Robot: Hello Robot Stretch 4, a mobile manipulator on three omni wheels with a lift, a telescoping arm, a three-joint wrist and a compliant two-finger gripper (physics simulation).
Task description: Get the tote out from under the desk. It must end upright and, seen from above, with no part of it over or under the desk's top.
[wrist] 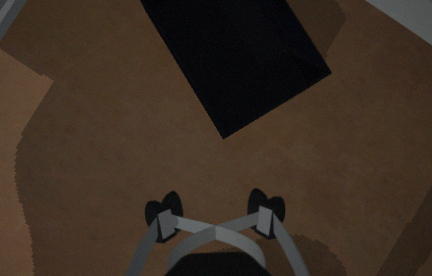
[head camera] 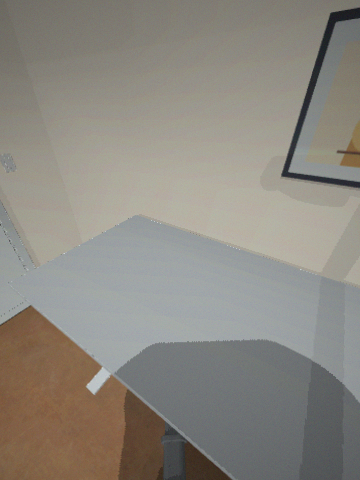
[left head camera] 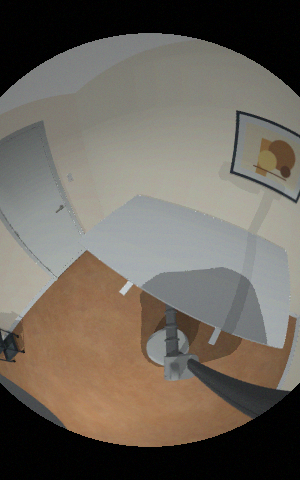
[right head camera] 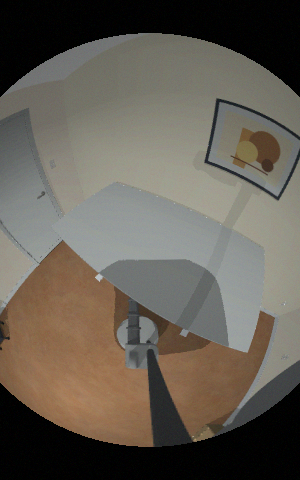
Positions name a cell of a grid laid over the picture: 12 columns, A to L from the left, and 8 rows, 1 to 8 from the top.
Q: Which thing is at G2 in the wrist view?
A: A tote.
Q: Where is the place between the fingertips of my gripper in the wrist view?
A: At F6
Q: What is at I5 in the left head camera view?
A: A desk.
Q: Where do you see a desk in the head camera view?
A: At I6
